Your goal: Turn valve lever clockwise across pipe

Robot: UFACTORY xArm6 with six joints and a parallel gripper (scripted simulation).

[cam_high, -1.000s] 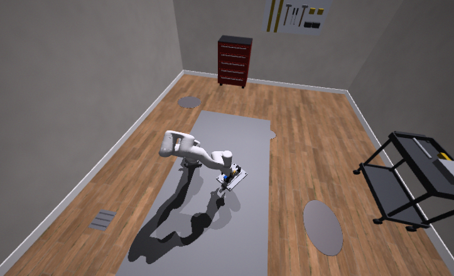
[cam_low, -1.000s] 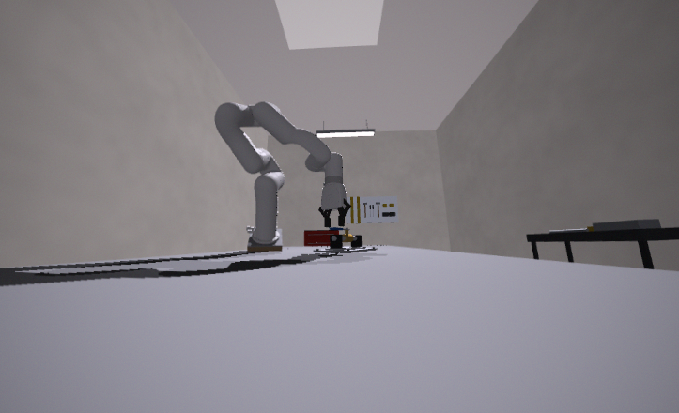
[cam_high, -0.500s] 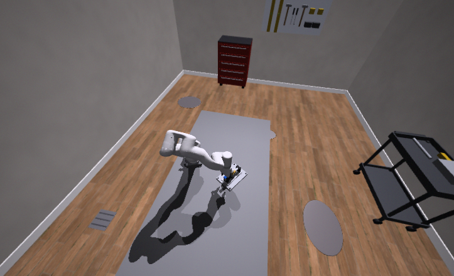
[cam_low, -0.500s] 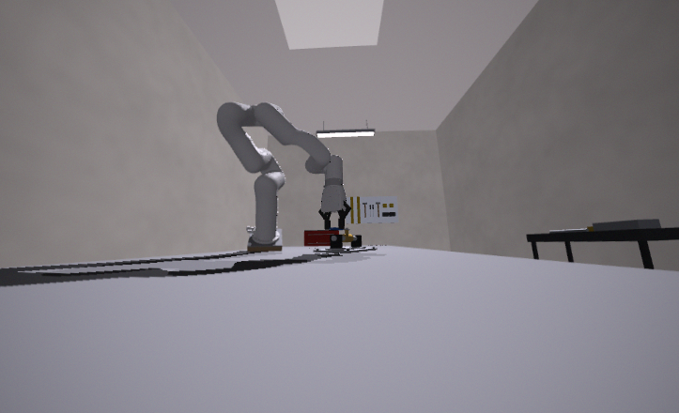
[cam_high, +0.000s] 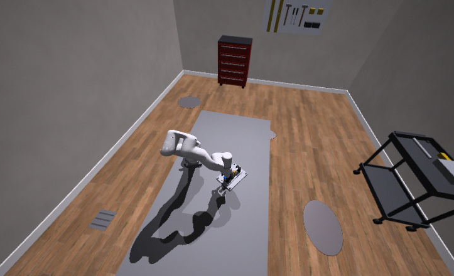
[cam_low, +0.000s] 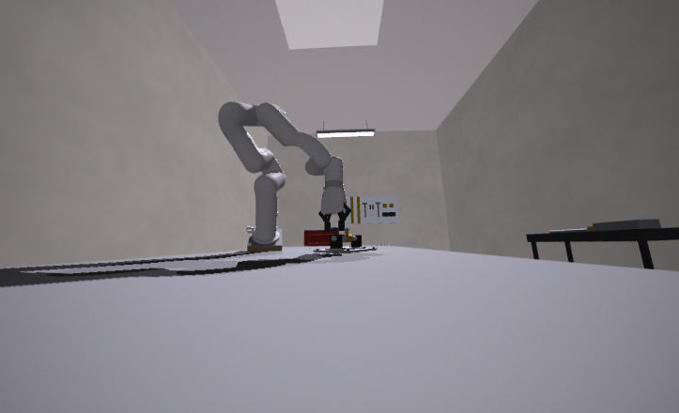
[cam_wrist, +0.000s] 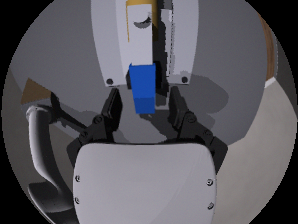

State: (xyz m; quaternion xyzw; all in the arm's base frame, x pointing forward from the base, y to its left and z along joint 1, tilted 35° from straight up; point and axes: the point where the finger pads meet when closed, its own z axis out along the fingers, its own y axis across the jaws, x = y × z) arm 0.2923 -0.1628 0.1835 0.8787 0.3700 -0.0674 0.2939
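Now: hand 40 mm to the right of the valve lever and 40 mm short of it.
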